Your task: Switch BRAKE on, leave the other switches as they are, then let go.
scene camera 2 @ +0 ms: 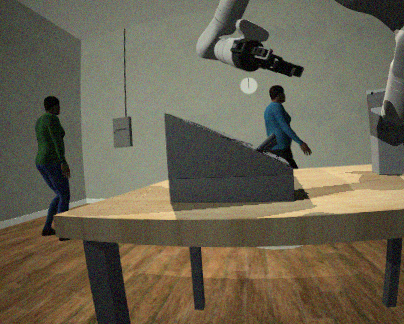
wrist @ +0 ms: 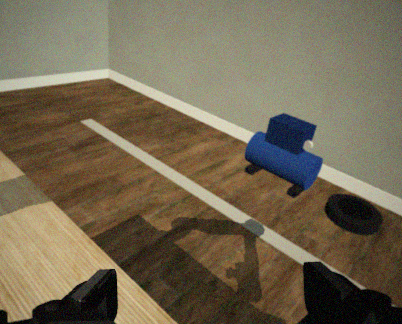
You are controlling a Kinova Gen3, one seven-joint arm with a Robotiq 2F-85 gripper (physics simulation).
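Where they show: gripper, fingertip midpoint: (scene camera 2: 286,63) (wrist: 210,286); arm's base, origin of the base link: (scene camera 2: 395,114).
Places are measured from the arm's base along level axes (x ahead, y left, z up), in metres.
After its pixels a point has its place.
A dark grey console (scene camera 2: 230,170) {x 0.492, y 0.380, z -0.128 m} with a sloping top stands on the table, seen from the side. A dark lever-like part (scene camera 2: 267,143) {x 0.423, y 0.315, z -0.080 m} sticks up at a slant near the low end of the slope. The face of the console is turned away, so the BRAKE switch, the other switches and their labels cannot be made out. My gripper (scene camera 2: 300,71) (wrist: 210,286) {x 0.370, y 0.366, z 0.066 m} is open and empty, raised well above the console and clear of it, over its lower end. The console does not show in the wrist view.
The wooden table (scene camera 2: 340,227) {x 0.317, y 0.473, z -0.210 m} (wrist: 45,250) {x 0.048, y 0.378, z -0.190 m} carries a grey box-shaped object (scene camera 2: 384,162) {x 0.061, y 0.030, z -0.152 m} at the right. Two people, in green (scene camera 2: 49,132) and blue (scene camera 2: 276,120), stand beyond the table. A blue tank-like machine (wrist: 284,160) and a black tyre (wrist: 332,215) are on the floor.
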